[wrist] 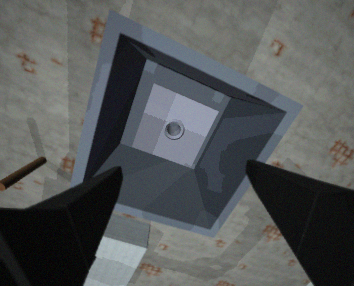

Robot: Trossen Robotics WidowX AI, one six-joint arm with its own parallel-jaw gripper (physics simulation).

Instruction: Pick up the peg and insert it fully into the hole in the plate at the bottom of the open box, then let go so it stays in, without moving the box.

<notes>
The picture shows: the gripper, a blue-grey box and a pale plate.
</notes>
